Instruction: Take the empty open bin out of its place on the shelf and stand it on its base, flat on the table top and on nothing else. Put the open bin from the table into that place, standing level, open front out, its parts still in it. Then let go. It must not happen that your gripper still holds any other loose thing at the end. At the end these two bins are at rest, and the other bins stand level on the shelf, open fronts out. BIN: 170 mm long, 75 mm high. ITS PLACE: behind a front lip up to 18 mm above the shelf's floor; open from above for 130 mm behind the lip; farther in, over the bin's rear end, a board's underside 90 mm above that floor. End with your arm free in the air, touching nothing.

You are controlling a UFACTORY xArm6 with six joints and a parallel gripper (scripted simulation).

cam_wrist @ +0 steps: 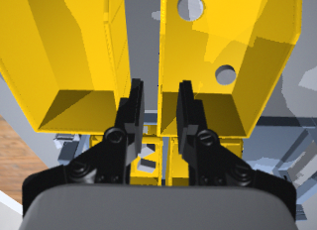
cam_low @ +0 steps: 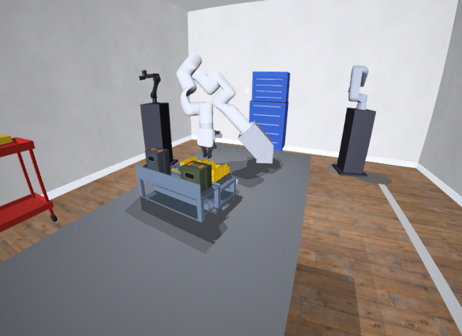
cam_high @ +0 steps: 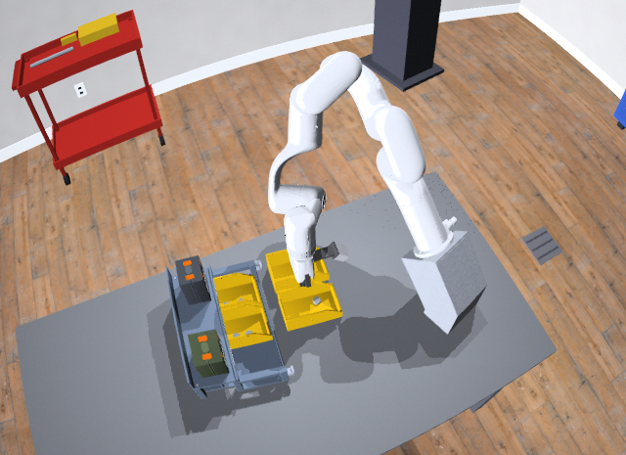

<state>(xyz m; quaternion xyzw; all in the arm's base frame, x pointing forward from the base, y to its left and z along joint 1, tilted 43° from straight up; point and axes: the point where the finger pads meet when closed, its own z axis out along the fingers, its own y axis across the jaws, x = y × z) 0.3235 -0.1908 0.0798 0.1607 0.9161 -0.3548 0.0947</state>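
My gripper is now 14 cm short of the shelf lip, 2 cm to the right of it and 12 cm above it. Round my hand: olive box (36 cm ahead, 5 cm to the left, 2 cm above); then dark grey box (27 cm ahead, 16 cm to the right, 4 cm above).
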